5 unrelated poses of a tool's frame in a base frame.
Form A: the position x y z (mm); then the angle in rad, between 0 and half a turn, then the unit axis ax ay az.
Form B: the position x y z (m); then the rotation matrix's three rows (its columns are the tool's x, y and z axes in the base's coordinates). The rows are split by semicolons. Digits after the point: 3 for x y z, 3 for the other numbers.
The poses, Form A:
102 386 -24 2.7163 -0.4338 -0.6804 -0.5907
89 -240 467 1.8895 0.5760 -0.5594 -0.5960
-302 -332 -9 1.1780 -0.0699 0.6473 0.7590
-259 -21 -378 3.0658 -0.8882 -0.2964 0.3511
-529 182 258 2.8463 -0.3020 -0.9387 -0.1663
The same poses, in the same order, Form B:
0.102 0.386 -0.024; -0.551 0.808 0.209; 0.320 -0.026 0.947; 0.770 0.589 -0.244
0.089 -0.240 0.467; 0.122 0.143 -0.982; -0.989 0.098 -0.109; 0.080 0.985 0.153
-0.302 -0.332 -0.009; 0.386 -0.729 0.565; 0.673 0.641 0.368; -0.631 0.239 0.738
-0.259 -0.021 -0.378; 0.578 0.499 -0.645; 0.552 -0.822 -0.141; -0.600 -0.275 -0.751
-0.529 0.182 0.258; -0.778 0.603 -0.175; 0.506 0.767 0.393; 0.371 0.218 -0.903

